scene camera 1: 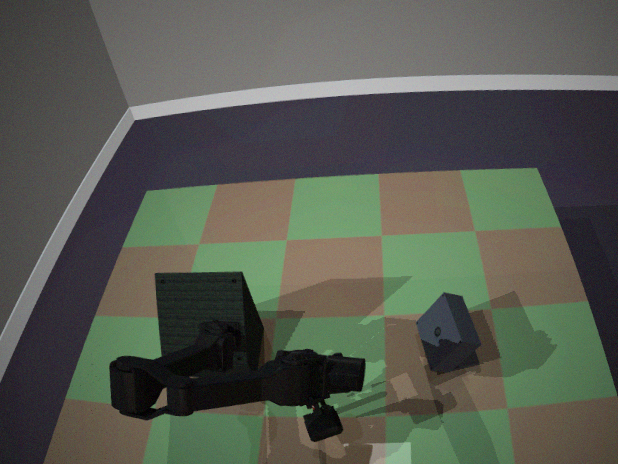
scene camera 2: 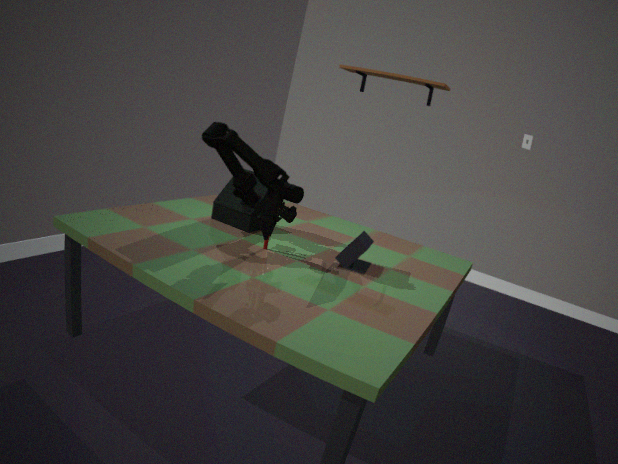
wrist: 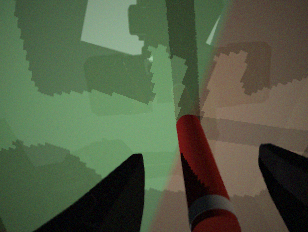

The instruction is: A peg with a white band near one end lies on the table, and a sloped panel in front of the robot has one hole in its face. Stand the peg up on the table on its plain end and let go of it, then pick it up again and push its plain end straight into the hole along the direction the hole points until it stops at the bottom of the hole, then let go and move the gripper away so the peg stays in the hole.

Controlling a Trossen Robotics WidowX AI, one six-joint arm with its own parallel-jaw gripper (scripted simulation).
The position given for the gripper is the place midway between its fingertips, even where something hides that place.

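Note:
The gripper (scene camera 1: 317,410) is visible, and you get the gripper (scene camera 2: 267,238) from scene camera 2 as well, plus the gripper (wrist: 200,158) from the wrist view. There's also a sloped dark panel (scene camera 1: 444,353).

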